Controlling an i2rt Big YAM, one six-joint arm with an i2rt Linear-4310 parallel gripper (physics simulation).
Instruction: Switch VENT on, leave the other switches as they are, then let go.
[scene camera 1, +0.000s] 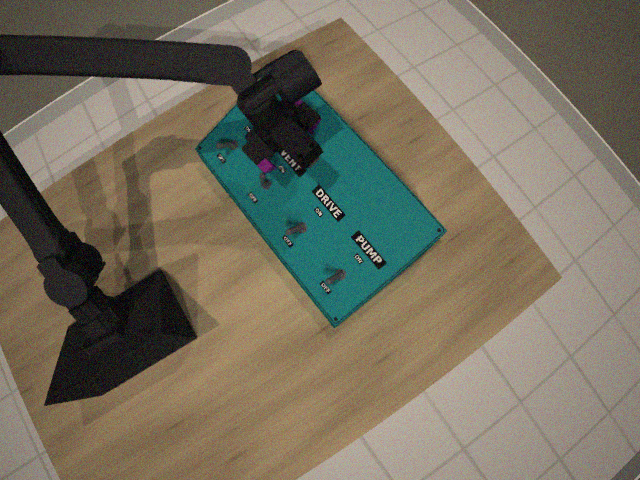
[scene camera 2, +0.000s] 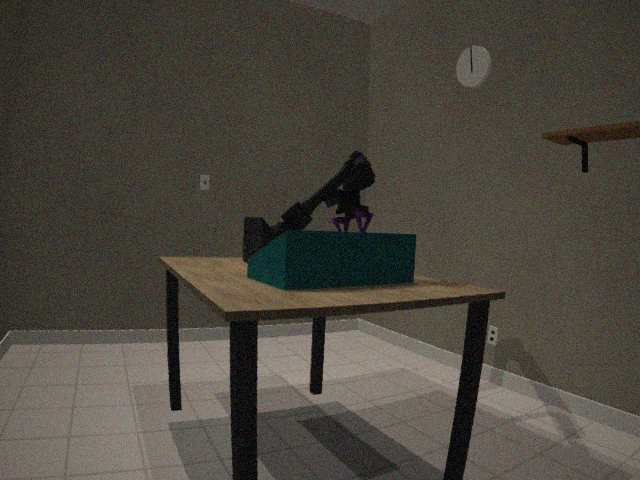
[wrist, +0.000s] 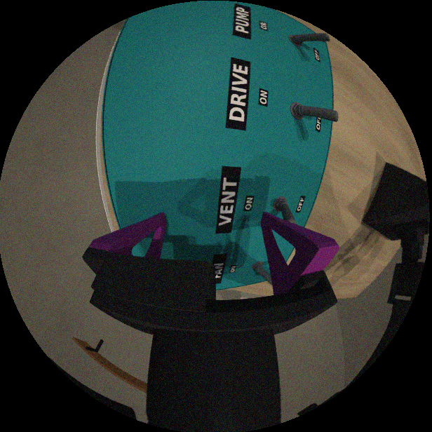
Note:
I see my gripper (scene camera 1: 292, 149) and a teal switch panel (scene camera 1: 359, 218).
My gripper also shows in the wrist view (wrist: 213, 217). The teal switch panel shows as well in the wrist view (wrist: 200, 120).

